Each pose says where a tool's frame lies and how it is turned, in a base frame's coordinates. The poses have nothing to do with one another.
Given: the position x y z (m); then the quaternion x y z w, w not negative.
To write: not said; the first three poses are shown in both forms.
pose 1, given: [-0.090, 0.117, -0.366, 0.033, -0.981, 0.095, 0.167]
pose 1, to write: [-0.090, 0.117, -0.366, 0.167, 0.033, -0.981, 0.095]
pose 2, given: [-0.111, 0.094, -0.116, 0.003, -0.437, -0.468, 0.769]
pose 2, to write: [-0.111, 0.094, -0.116, 0.769, 0.003, -0.437, -0.468]
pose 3, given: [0.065, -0.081, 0.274, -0.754, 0.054, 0.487, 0.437]
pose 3, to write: [0.065, -0.081, 0.274, 0.437, -0.754, 0.054, 0.487]
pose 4, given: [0.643, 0.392, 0.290, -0.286, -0.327, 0.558, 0.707]
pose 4, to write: [0.643, 0.392, 0.290, 0.707, -0.286, -0.327, 0.558]
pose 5, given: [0.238, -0.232, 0.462, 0.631, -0.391, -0.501, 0.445]
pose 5, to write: [0.238, -0.232, 0.462, 0.445, 0.631, -0.391, -0.501]
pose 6, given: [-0.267, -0.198, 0.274, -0.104, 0.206, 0.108, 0.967]
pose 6, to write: [-0.267, -0.198, 0.274, 0.967, -0.104, 0.206, 0.108]
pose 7, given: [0.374, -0.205, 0.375, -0.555, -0.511, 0.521, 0.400]
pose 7, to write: [0.374, -0.205, 0.375, 0.400, -0.555, -0.511, 0.521]
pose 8, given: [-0.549, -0.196, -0.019, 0.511, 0.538, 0.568, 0.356]
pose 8, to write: [-0.549, -0.196, -0.019, 0.356, 0.511, 0.538, 0.568]
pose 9, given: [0.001, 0.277, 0.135, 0.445, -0.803, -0.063, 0.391]
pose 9, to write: [0.001, 0.277, 0.135, 0.391, 0.445, -0.803, -0.063]
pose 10, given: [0.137, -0.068, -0.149, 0.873, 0.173, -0.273, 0.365]
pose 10, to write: [0.137, -0.068, -0.149, 0.365, 0.873, 0.173, -0.273]
